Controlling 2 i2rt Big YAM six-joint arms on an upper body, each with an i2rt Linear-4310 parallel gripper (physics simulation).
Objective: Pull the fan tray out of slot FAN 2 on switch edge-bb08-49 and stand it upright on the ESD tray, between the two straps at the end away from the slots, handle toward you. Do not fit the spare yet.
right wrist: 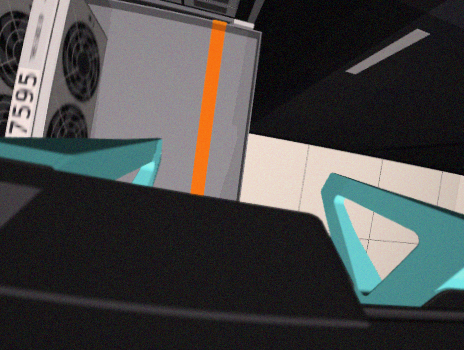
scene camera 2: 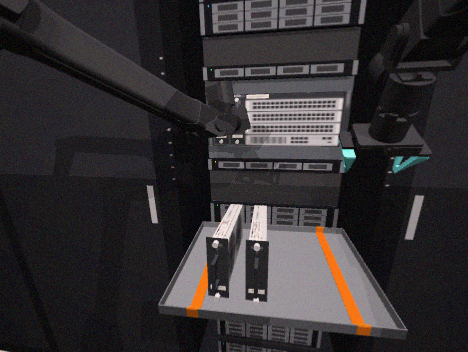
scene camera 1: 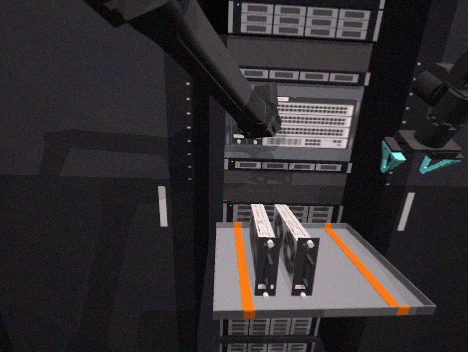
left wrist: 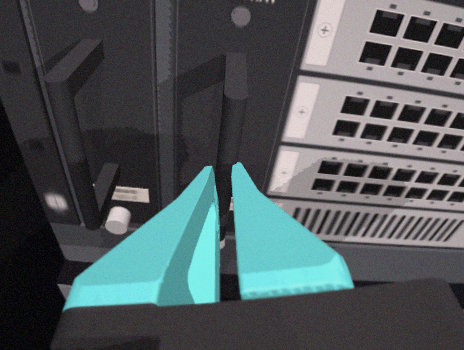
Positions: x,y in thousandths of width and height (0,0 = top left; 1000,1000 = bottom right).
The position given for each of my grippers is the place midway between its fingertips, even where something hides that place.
Note:
My right gripper (scene camera 2: 787,487) is open, holding nothing. Further things: my left gripper (left wrist: 484,504) and a shelf (right wrist: 331,216).
My right gripper is seen too in the right wrist view (right wrist: 536,479) and in scene camera 1 (scene camera 1: 858,487).

